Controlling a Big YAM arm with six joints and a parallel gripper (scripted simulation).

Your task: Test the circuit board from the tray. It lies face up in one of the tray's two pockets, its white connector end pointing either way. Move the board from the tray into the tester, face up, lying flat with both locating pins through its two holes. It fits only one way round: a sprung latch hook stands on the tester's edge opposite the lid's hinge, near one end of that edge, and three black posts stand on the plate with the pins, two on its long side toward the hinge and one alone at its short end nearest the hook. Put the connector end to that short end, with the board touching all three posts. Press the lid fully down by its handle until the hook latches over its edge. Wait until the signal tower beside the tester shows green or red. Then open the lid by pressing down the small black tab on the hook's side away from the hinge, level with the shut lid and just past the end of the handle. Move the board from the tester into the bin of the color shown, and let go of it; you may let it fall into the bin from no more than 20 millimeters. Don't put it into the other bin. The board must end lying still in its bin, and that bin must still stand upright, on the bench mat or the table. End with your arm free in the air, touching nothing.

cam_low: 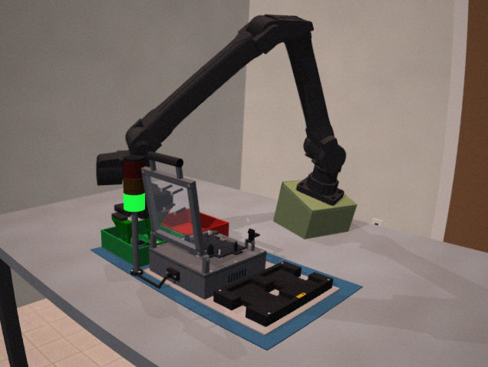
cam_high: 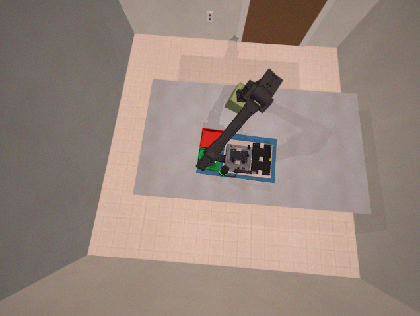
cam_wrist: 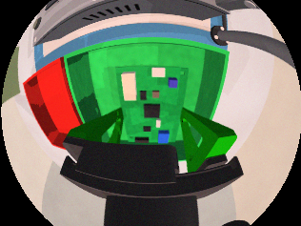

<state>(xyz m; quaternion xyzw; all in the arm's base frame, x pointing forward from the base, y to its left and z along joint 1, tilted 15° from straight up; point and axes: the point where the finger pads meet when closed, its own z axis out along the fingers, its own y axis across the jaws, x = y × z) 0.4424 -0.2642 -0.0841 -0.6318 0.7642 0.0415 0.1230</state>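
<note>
My hand is 10 mm past the green bin and 10 mm above it. From my hand the other things lie so: tester plate: 210 mm to the left, 40 mm above, 10 mm behind; then red bin: 150 mm behind, 30 mm to the left, 10 mm below; then clear lid: 190 mm to the left, 160 mm above, 100 mm ahead.
</note>
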